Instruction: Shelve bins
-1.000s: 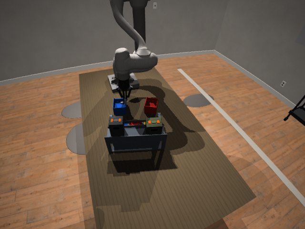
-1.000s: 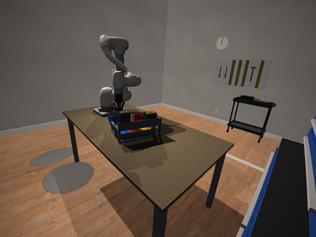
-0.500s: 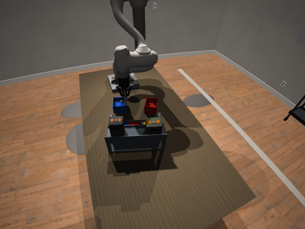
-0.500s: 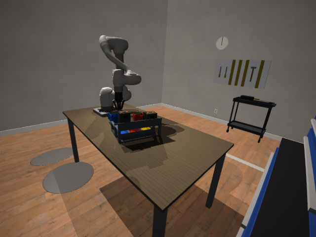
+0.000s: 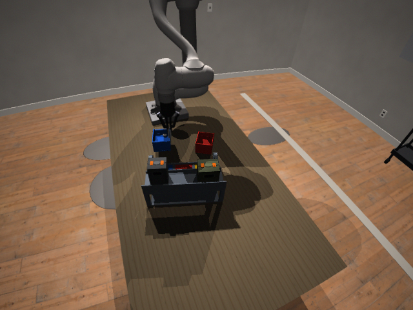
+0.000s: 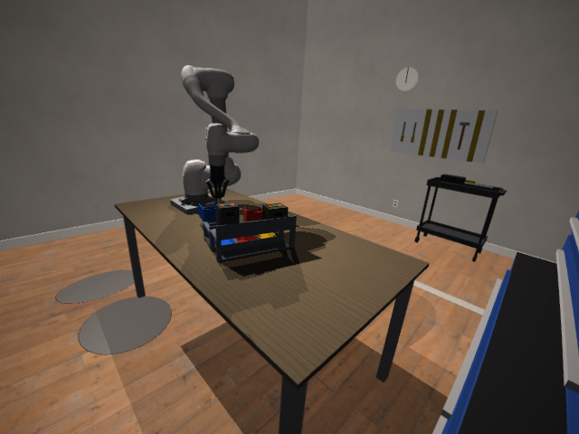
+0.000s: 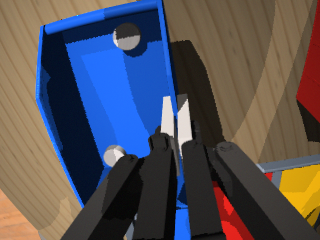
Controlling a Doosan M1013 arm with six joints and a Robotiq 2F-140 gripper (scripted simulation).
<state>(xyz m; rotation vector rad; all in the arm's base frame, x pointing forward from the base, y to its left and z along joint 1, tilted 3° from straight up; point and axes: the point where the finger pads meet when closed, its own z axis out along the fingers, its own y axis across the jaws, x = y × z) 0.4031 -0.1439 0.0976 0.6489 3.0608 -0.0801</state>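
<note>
My gripper is now 2 cm past the blue bin, 4 cm to the left of it and 4 cm above it. Round my hand: green toolbox: 38 cm ahead, 2 cm to the left, 2 cm above; red bin: 7 cm ahead, 21 cm to the left, 9 cm below; dark box: 28 cm ahead, 18 cm to the right, 3 cm above.
</note>
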